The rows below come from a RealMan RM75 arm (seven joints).
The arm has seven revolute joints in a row. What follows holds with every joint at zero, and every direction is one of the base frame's. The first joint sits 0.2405 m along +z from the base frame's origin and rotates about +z. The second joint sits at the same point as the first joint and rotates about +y. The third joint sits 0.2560 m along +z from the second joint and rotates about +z. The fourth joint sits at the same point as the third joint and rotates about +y. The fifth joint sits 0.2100 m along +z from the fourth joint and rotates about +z. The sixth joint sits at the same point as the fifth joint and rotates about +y. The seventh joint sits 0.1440 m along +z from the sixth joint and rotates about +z. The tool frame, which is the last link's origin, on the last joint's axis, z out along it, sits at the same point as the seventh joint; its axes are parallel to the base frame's.
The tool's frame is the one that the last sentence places.
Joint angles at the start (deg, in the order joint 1, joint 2, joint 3, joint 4, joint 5, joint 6, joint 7):
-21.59 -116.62 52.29 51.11 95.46 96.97 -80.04
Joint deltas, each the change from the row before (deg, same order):
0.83 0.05 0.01 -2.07 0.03 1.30 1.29
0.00 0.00 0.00 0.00 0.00 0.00 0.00
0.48 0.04 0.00 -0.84 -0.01 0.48 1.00
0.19 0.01 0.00 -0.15 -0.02 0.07 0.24
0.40 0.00 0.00 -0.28 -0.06 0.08 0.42
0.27 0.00 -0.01 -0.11 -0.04 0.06 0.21
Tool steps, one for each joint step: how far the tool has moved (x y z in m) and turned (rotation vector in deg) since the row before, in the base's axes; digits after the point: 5 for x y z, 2 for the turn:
-0.00745 -0.00881 -0.00473 -1.36 -0.89 0.48
0.00000 0.00000 0.00000 0.00 0.00 0.00
-0.00372 -0.00413 -0.00170 -0.22 -0.23 -0.01
-0.00119 -0.00114 -0.00026 0.02 -0.03 0.06
-0.00239 -0.00224 -0.00055 0.06 -0.09 0.21
-0.00146 -0.00142 -0.00016 0.05 -0.05 0.15

